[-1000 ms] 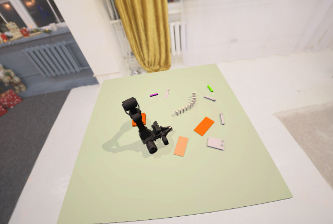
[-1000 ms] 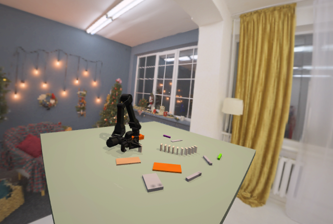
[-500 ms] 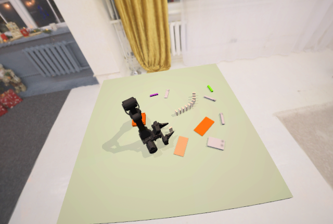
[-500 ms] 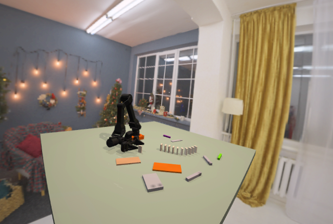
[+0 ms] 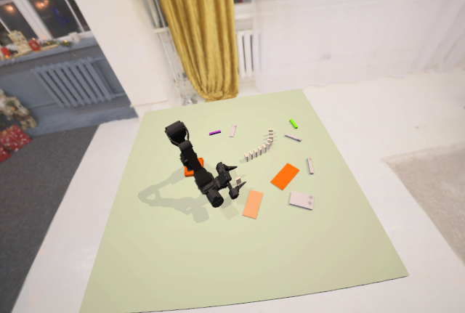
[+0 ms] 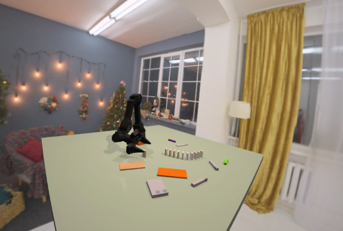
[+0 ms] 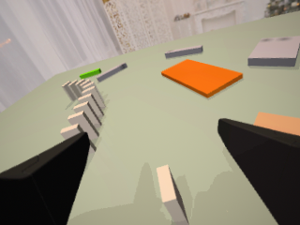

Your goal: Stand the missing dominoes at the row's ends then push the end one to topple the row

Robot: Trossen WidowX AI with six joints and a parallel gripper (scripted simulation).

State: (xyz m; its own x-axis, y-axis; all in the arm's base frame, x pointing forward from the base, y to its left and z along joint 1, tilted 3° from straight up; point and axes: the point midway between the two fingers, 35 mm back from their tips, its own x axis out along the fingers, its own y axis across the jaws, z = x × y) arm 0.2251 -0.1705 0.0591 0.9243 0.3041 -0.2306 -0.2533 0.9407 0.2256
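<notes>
The peach plate lies 20 mm ahead of my gripper tip, 140 mm to the right of it and 70 mm below it. The rest, counted from my gripper tip: pale grey block (250 mm ahead, 180 mm to the right, 70 mm below); purple stick (90 mm behind, 420 mm to the left, 70 mm below); orange plate (230 mm ahead, 30 mm to the right, 70 mm below).
</notes>
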